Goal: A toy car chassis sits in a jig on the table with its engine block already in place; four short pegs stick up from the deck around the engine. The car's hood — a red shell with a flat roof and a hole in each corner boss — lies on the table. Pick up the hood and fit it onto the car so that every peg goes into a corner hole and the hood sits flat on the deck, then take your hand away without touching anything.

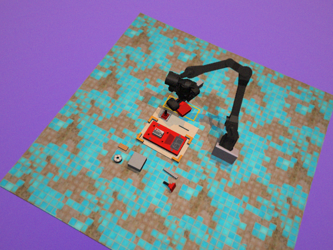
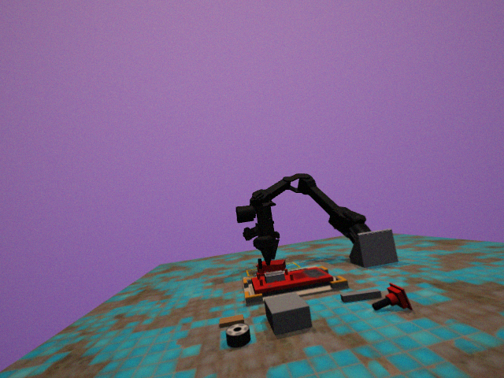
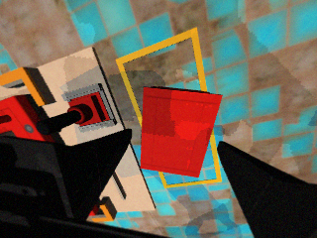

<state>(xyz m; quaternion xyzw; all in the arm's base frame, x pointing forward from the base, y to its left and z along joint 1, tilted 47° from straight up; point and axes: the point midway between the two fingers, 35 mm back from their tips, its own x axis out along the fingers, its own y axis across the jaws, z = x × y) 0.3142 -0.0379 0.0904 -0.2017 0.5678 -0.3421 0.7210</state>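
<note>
Right now the hood is 10 mm below my gripper tip. Also, from my gripper tip: black-and-white wheel 430 mm to the left, 90 mm ahead, 20 mm below; grey engine block 220 mm to the left.
</note>
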